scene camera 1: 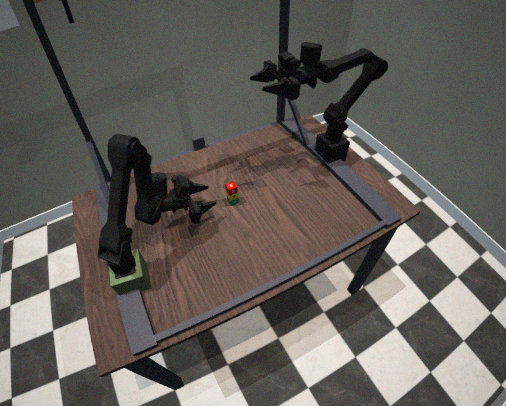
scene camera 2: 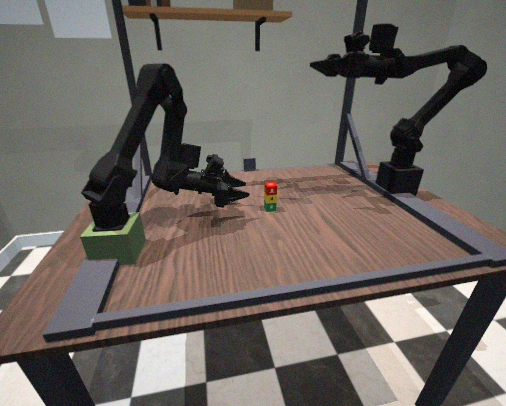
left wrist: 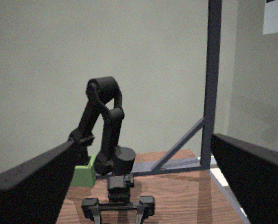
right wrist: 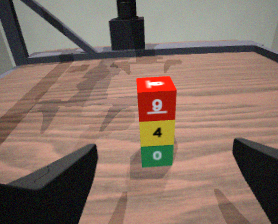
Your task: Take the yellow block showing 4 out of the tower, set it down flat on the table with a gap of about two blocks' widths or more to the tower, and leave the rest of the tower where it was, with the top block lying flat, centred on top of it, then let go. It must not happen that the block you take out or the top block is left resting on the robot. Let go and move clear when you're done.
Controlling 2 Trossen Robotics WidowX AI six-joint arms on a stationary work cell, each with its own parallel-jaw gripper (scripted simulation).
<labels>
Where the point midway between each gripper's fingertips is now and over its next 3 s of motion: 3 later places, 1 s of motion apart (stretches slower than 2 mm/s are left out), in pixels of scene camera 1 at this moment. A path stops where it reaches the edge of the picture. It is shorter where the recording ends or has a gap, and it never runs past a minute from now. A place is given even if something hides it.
My left gripper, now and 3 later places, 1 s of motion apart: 256,83; 246,162; 234,189; 224,197
My right gripper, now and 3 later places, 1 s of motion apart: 212,194; 235,218; 244,251; 222,285
</labels>
